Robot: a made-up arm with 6 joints. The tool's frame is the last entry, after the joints. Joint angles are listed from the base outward. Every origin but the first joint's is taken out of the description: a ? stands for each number. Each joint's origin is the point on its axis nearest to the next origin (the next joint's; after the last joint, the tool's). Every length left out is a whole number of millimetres.
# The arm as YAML. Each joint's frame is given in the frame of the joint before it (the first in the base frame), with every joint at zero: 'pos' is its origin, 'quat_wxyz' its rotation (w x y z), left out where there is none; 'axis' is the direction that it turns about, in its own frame. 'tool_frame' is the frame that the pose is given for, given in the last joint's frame.
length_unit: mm
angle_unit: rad
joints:
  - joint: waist
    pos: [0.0, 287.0, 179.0]
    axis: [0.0, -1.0, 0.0]
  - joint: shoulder
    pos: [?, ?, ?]
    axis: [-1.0, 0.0, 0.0]
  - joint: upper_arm
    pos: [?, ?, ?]
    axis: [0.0, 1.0, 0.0]
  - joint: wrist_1
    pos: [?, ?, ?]
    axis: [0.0, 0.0, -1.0]
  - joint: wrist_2
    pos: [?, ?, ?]
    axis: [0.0, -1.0, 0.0]
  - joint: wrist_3
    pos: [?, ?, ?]
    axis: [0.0, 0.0, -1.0]
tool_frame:
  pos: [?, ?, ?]
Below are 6 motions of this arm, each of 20 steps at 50 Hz.
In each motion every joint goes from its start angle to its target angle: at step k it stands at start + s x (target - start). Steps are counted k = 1, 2, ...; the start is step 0. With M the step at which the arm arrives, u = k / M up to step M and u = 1 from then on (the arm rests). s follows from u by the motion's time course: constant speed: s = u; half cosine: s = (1 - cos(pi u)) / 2; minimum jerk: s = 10 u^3 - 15 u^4 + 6 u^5.
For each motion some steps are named. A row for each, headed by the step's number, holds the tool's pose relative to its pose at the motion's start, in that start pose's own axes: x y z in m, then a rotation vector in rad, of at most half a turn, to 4 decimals.
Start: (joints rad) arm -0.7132 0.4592 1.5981 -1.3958 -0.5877 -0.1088
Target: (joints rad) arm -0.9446 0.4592 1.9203 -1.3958 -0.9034 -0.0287
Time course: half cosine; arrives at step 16
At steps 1, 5, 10, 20:
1: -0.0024 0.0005 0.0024 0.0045 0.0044 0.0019
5: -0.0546 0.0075 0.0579 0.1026 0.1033 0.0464
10: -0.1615 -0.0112 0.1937 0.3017 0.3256 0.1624
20: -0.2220 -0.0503 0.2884 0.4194 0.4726 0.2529

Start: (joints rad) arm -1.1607 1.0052 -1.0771 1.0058 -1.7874 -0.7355
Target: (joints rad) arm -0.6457 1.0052 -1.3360 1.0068 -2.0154 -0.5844
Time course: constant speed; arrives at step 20
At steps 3, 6, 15, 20:
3: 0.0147 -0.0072 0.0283 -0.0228 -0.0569 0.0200
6: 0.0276 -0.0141 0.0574 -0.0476 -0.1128 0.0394
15: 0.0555 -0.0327 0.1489 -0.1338 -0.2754 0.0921
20: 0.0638 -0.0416 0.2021 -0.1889 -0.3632 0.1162

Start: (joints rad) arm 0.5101 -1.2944 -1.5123 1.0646 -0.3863 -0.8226
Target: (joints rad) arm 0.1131 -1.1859 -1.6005 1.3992 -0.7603 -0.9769
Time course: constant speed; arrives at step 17
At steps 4, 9, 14, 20:
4: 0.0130 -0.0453 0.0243 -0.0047 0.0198 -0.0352
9: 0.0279 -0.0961 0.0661 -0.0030 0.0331 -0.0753
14: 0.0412 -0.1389 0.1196 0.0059 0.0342 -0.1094
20: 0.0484 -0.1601 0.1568 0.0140 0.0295 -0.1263

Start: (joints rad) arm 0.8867 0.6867 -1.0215 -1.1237 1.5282 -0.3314
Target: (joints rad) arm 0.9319 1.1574 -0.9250 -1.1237 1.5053 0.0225
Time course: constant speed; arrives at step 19
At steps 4, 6, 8, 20:
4: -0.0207 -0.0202 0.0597 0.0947 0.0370 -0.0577
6: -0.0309 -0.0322 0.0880 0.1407 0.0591 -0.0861
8: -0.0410 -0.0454 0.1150 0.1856 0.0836 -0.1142
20: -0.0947 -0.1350 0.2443 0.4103 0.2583 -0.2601

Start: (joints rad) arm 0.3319 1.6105 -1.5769 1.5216 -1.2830 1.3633
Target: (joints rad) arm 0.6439 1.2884 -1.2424 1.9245 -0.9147 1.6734
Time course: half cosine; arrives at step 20
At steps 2, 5, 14, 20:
2: -0.0049 -0.0017 -0.0044 0.0189 0.0109 -0.0211
5: -0.0308 -0.0075 -0.0261 0.1119 0.0667 -0.1266
14: -0.1971 0.0428 -0.1171 0.5677 0.4172 -0.6913
20: -0.2521 0.0851 -0.1261 0.6938 0.5495 -0.8717

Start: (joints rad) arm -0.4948 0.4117 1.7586 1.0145 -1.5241 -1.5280
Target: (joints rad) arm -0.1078 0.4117 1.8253 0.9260 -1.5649 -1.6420
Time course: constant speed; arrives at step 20
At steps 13, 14, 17, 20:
13: -0.1410 0.1011 -0.0512 0.0046 0.0713 0.2870
14: -0.1531 0.1072 -0.0551 0.0046 0.0771 0.3090
17: -0.1906 0.1241 -0.0671 0.0044 0.0951 0.3746
20: -0.2294 0.1387 -0.0789 0.0036 0.1135 0.4400

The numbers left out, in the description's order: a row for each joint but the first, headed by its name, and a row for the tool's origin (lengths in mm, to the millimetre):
shoulder: 259.0 0.0 -96.0
upper_arm: 0.0 -60.0 -95.0
wrist_1: -389.0 0.0 15.0
wrist_2: 84.0 342.0 0.0
wrist_3: -246.0 0.0 -215.0
tool: 318.0 -54.0 0.0

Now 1 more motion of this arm.
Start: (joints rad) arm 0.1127 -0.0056 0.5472 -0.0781 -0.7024 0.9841
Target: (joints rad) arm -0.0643 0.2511 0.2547 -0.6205 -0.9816 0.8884
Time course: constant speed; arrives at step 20
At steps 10, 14, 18, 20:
10: 0.0262 -0.0045 -0.0318 -0.2266 -0.1368 0.1149
14: 0.0393 -0.0093 -0.0424 -0.3338 -0.1926 0.1518
18: 0.0537 -0.0159 -0.0514 -0.4499 -0.2481 0.1834
20: 0.0612 -0.0199 -0.0552 -0.5112 -0.2756 0.1970

